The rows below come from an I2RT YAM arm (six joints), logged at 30 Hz.
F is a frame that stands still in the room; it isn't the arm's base.
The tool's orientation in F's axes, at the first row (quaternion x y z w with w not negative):
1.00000, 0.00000, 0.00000, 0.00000
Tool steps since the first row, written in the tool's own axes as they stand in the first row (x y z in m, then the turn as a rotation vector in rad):
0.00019, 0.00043, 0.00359, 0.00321, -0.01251, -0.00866
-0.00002, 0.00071, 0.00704, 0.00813, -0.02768, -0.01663
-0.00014, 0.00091, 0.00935, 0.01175, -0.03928, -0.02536
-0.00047, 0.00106, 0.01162, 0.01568, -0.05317, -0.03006
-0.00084, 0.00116, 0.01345, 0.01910, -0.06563, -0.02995
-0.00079, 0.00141, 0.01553, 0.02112, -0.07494, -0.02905
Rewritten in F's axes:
0.00019, -0.00043, -0.00359, 0.00321, 0.01251, 0.00866
-0.00002, -0.00071, -0.00704, 0.00813, 0.02768, 0.01663
-0.00014, -0.00091, -0.00935, 0.01175, 0.03928, 0.02536
-0.00047, -0.00106, -0.01162, 0.01568, 0.05317, 0.03006
-0.00084, -0.00116, -0.01345, 0.01910, 0.06563, 0.02995
-0.00079, -0.00141, -0.01553, 0.02112, 0.07494, 0.02905

